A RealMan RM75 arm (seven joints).
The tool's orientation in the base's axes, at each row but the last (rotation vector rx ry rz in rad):
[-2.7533, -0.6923, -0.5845]
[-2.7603, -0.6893, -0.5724]
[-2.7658, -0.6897, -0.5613]
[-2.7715, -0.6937, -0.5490]
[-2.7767, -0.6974, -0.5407]
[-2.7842, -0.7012, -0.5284]
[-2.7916, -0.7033, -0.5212]
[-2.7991, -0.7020, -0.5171]
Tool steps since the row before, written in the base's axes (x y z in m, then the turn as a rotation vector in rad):
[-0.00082, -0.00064, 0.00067, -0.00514, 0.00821, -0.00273]
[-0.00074, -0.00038, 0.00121, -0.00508, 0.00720, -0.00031]
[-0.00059, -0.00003, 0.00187, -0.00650, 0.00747, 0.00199]
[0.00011, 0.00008, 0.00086, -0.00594, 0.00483, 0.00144]
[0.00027, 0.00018, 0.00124, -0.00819, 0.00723, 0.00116]
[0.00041, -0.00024, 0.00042, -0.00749, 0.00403, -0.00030]
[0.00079, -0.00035, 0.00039, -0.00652, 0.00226, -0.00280]
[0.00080, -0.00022, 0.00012, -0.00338, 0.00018, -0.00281]
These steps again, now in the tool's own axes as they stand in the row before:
[-0.00063, 0.00005, -0.00107, -0.00207, -0.00923, 0.00344]
[-0.00024, -0.00020, -0.00144, -0.00139, -0.00865, 0.00097]
[0.00029, -0.00051, -0.00187, -0.00147, -0.00989, -0.00144]
[0.00047, -0.00013, -0.00072, -0.00231, -0.00727, -0.00159]
[0.00079, -0.00018, -0.00099, -0.00329, -0.01041, -0.00128]
[0.00040, 0.00036, -0.00034, -0.00461, -0.00712, -0.00069]
[0.00066, 0.00064, -0.00023, -0.00551, -0.00482, 0.00136]
[0.00061, 0.00057, 0.00005, -0.00379, -0.00148, 0.00167]

